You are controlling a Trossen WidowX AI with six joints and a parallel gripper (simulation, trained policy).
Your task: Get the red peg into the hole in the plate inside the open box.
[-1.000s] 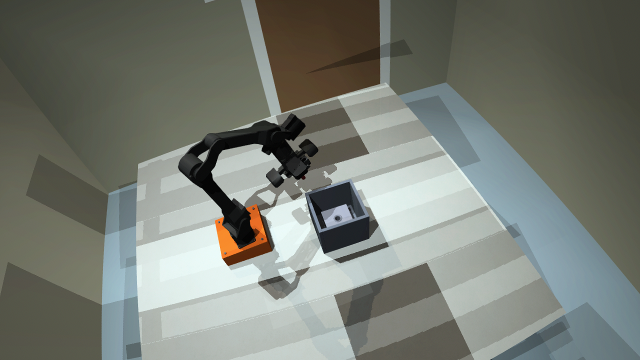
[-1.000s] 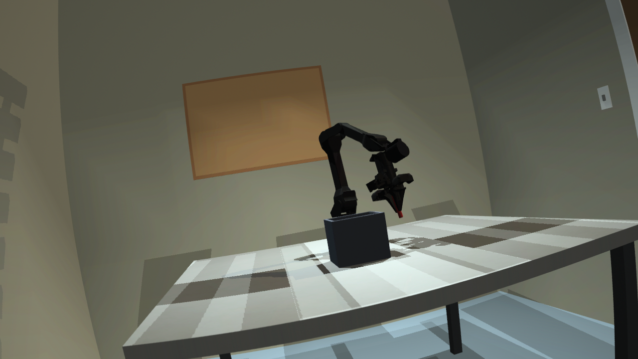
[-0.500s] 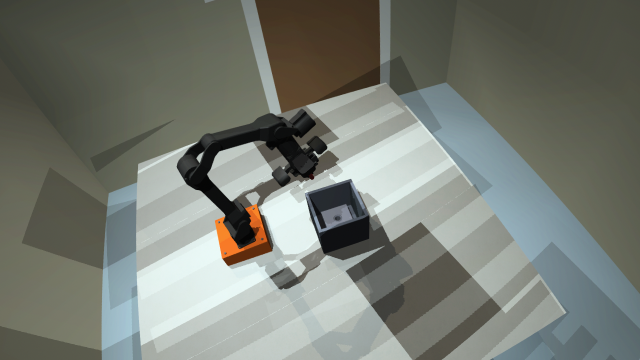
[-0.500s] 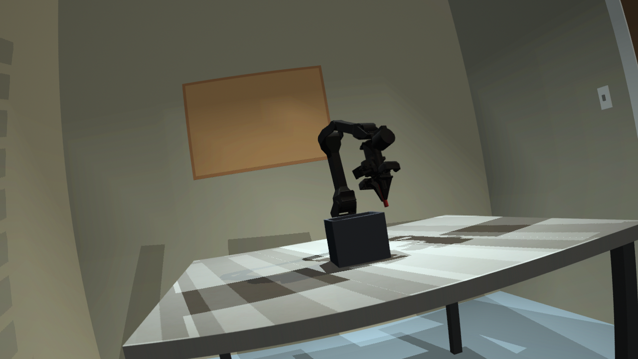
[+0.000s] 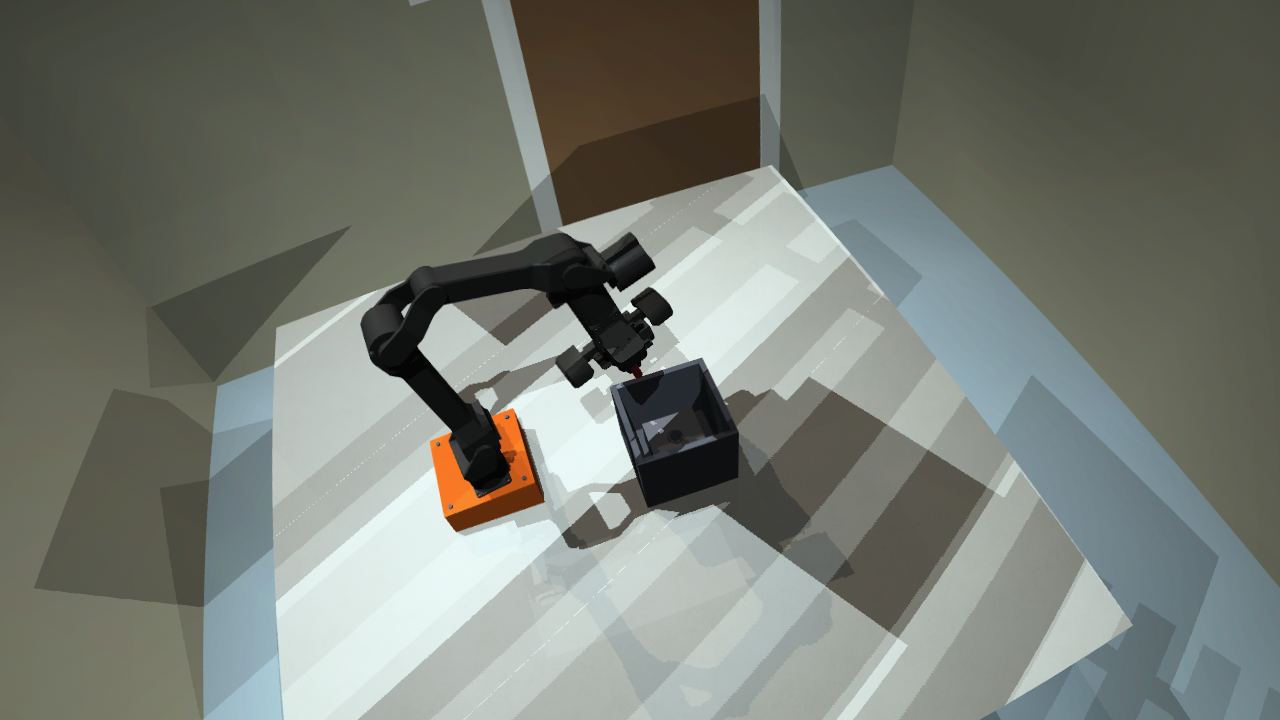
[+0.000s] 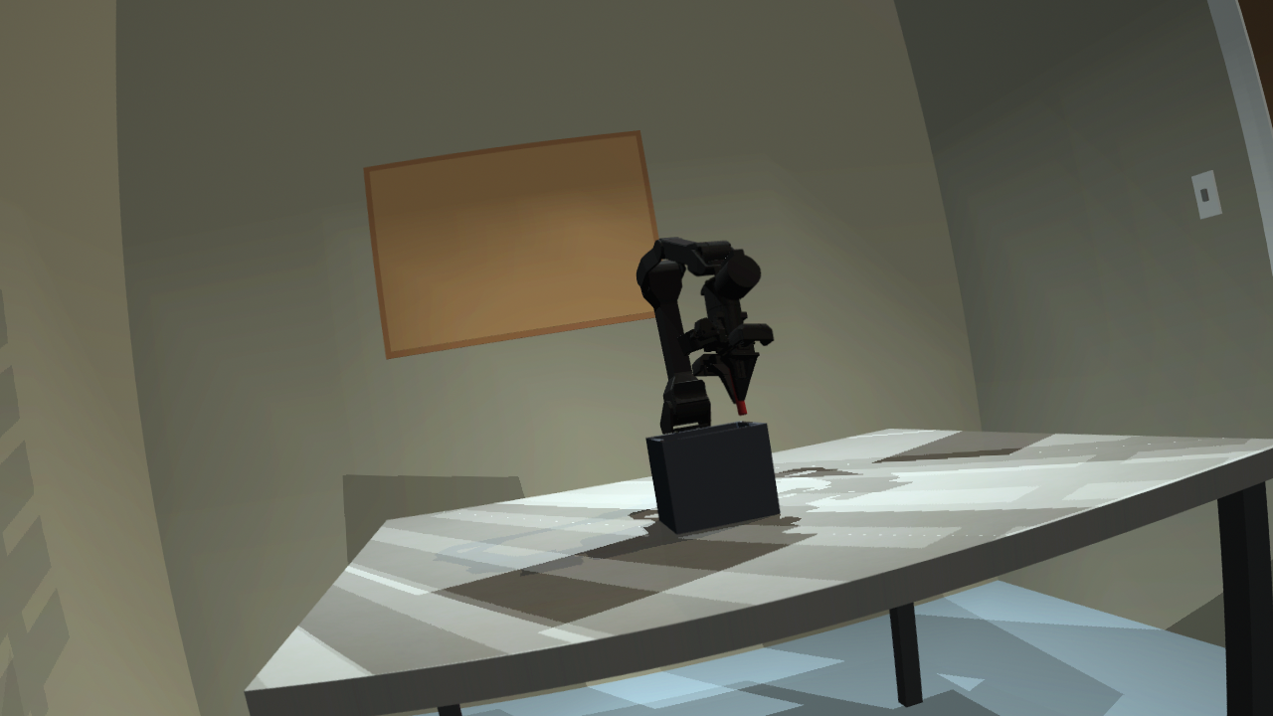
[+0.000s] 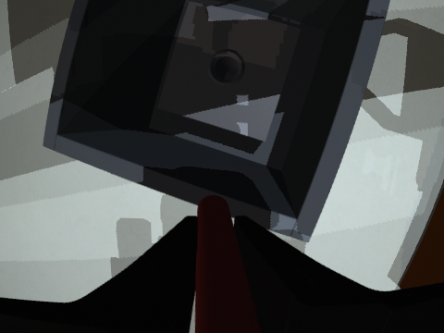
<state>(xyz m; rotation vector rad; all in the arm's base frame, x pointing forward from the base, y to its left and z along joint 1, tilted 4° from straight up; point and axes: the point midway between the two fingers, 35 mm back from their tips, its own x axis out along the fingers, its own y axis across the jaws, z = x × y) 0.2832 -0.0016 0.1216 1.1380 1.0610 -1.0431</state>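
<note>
My gripper tip is 13 cm above the pale plate, 8 cm to the left of it and 2 cm short of it. Also, from my gripper tip: red peg 2 cm above.
</note>
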